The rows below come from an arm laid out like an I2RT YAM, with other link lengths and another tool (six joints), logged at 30 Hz.
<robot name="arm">
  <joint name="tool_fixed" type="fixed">
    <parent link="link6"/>
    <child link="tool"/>
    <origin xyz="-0.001 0.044 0.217" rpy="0 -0.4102 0.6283"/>
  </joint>
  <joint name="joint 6" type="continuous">
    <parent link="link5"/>
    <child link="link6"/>
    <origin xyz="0.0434 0 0.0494" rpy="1.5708 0 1.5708"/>
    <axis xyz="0 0 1"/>
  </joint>
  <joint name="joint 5" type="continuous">
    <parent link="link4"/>
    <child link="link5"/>
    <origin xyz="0.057 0.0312 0.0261" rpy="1.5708 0 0"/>
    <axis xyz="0 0 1"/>
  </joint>
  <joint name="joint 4" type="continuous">
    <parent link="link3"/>
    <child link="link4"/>
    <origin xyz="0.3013 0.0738 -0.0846"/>
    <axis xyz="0 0 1"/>
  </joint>
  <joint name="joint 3" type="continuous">
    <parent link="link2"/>
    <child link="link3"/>
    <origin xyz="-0.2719 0 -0.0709" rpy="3.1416 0 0"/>
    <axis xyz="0 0 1"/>
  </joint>
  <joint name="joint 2" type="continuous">
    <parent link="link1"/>
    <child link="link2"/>
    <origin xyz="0.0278 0.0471 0.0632" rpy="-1.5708 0 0"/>
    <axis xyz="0 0 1"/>
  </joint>
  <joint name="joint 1" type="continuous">
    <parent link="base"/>
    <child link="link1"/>
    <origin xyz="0 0 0.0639"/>
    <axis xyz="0 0 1"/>
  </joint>
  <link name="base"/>
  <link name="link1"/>
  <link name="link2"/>
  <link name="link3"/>
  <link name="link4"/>
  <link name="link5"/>
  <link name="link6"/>
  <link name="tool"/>
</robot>
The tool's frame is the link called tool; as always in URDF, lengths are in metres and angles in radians. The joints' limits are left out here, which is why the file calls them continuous.
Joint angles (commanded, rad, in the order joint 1, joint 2, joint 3, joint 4, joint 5, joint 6), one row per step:
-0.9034 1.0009 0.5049 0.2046 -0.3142 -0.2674
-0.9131 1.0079 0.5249 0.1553 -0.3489 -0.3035
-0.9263 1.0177 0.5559 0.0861 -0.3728 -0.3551
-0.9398 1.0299 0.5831 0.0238 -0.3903 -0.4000
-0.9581 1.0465 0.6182 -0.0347 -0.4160 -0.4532
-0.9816 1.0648 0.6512 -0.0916 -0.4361 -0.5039
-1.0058 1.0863 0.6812 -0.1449 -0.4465 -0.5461
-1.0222 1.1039 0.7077 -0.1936 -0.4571 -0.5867
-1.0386 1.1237 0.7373 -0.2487 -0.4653 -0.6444
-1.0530 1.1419 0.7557 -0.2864 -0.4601 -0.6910
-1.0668 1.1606 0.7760 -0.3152 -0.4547 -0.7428
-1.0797 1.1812 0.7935 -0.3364 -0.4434 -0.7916
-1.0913 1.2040 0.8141 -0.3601 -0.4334 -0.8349
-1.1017 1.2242 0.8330 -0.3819 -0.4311 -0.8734
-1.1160 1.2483 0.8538 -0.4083 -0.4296 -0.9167
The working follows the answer.
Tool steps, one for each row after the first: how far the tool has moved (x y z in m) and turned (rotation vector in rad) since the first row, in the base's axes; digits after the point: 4 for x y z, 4 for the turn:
-0.0001 0.0046 -0.0040 0.0059 0.0324 0.0337
-0.0037 0.0060 -0.0079 0.0074 0.0800 0.0595
-0.0084 0.0066 -0.0129 0.0137 0.1235 0.0784
-0.0120 0.0051 -0.0135 0.0098 0.1619 0.1038
-0.0181 0.0014 -0.0154 0.0102 0.2000 0.1194
-0.0262 -0.0037 -0.0195 0.0194 0.2374 0.1239
-0.0319 -0.0057 -0.0225 0.0255 0.2701 0.1365
-0.0386 -0.0079 -0.0258 0.0232 0.3128 0.1557
-0.0465 -0.0120 -0.0312 0.0215 0.3529 0.1616
-0.0532 -0.0181 -0.0338 0.0072 0.3907 0.1699
-0.0602 -0.0254 -0.0373 -0.0075 0.4293 0.1739
-0.0667 -0.0318 -0.0406 -0.0159 0.4652 0.1793
-0.0712 -0.0363 -0.0430 -0.0223 0.4927 0.1902
-0.0773 -0.0411 -0.0468 -0.0248 0.5238 0.2024

Tool pose at each row, in the base's axes (x y z in m, rotation vector in rad; rounded; the steps above come from the unrounded poses):
0.3664 -0.2953 0.1307 -0.7127 1.5910 -0.9449
0.3663 -0.2906 0.1268 -0.7519 1.6046 -0.9078
0.3627 -0.2892 0.1228 -0.7970 1.6333 -0.8761
0.3580 -0.2887 0.1179 -0.8314 1.6631 -0.8457
0.3544 -0.2901 0.1172 -0.8747 1.6810 -0.8199
0.3482 -0.2939 0.1154 -0.9078 1.7049 -0.7974
0.3402 -0.2989 0.1113 -0.9263 1.7373 -0.7752
0.3345 -0.3009 0.1082 -0.9499 1.7600 -0.7507
0.3278 -0.3032 0.1049 -0.9902 1.7840 -0.7250
0.3199 -0.3073 0.0996 -1.0192 1.8132 -0.7091
0.3132 -0.3133 0.0970 -1.0581 1.8344 -0.7027
0.3061 -0.3206 0.0934 -1.0949 1.8584 -0.6994
0.2997 -0.3270 0.0901 -1.1265 1.8815 -0.6900
0.2952 -0.3315 0.0877 -1.1554 1.8950 -0.6772
0.2891 -0.3364 0.0840 -1.1847 1.9117 -0.6584

